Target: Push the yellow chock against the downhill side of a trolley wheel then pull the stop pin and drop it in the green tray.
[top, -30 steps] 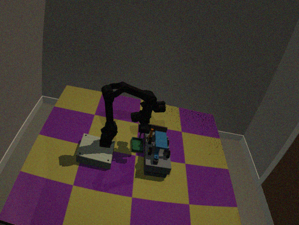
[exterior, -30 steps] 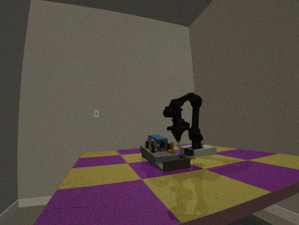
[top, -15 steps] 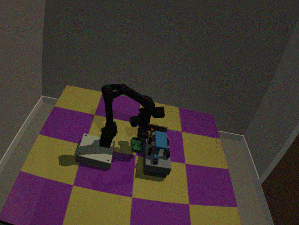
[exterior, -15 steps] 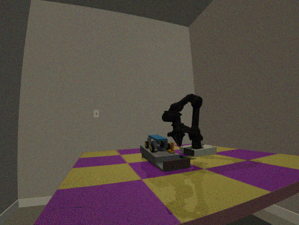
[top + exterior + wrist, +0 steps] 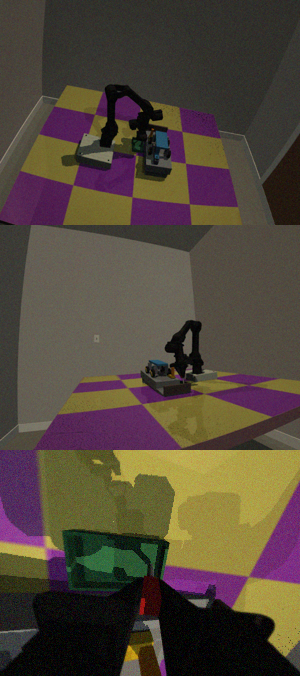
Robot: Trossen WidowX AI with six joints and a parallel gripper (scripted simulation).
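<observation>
The yellow chock lies 7 cm ahead of my gripper tip, 2 cm to the right of it and 3 cm above it. Also, from my gripper tip: grey ramp (10 cm ahead, 13 cm to the right, 1 cm below); blue-topped trolley (10 cm ahead, 13 cm to the right, 6 cm above); red-headed stop pin (right at my gripper tip).
</observation>
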